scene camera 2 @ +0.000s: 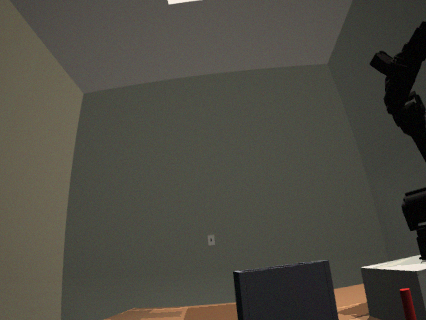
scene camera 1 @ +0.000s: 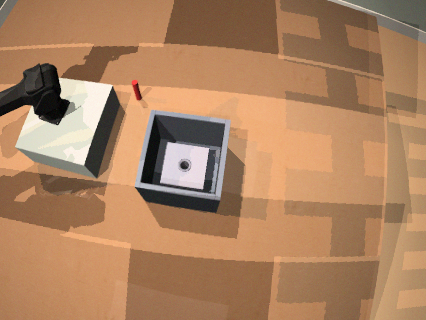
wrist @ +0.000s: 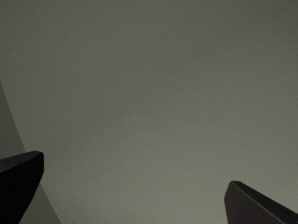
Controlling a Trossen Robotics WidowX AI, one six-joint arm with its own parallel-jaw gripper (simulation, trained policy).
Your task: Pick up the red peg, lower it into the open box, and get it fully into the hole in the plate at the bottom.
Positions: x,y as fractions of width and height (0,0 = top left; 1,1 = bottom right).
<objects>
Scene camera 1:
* dark grey box: 0.38,0.40
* pale grey plate: 0.42,0.49
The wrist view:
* my gripper: 0.46,0.80
</objects>
